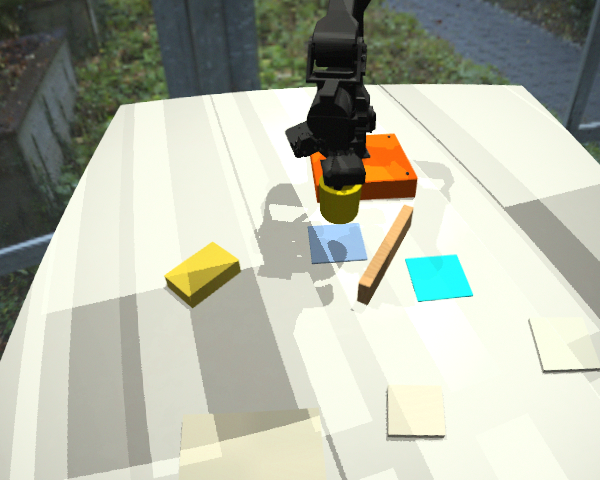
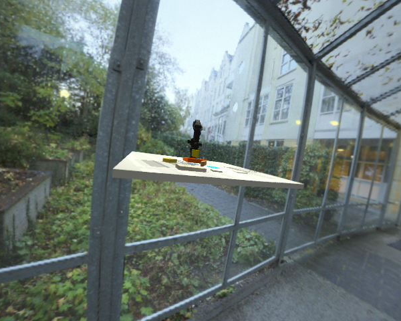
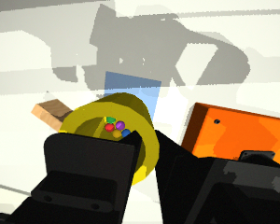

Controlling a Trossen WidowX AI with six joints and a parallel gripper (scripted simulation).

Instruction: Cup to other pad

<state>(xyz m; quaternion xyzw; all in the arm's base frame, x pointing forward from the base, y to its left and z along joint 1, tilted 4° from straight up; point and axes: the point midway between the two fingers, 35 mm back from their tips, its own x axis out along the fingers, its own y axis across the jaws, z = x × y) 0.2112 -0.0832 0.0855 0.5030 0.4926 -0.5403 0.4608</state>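
Right now my gripper tip is 150 mm short of the cyan pad, 150 mm to the right of it and 110 mm above it. Round my gripper tip: wooden bar (90 mm ahead, 70 mm to the left, 90 mm below); yellow cup (20 mm ahead).
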